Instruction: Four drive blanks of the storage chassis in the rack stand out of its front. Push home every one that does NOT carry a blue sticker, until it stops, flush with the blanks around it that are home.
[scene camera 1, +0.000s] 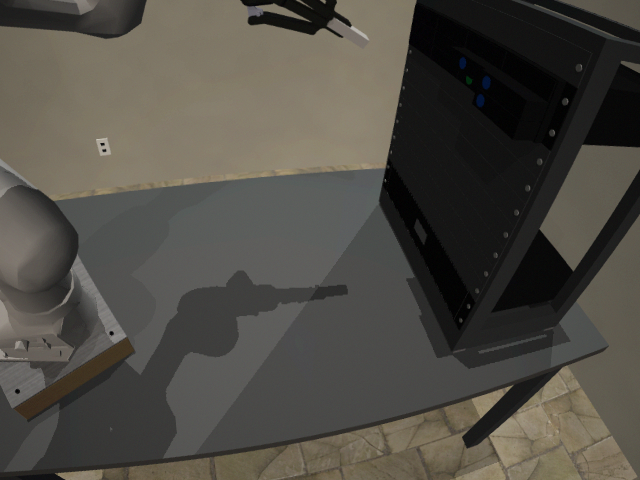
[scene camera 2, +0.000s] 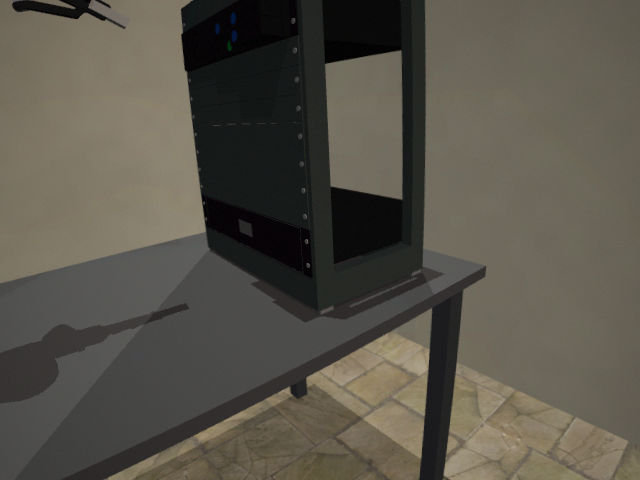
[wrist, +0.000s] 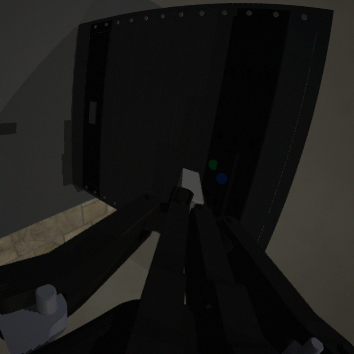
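Note:
What I see here is a rack (scene camera 1: 470, 176), which the wrist view (wrist: 150, 93) and scene camera 2 (scene camera 2: 268, 205) show me too. My gripper (scene camera 1: 364, 42) is visible as well, and I find it again in the wrist view (wrist: 185, 182).

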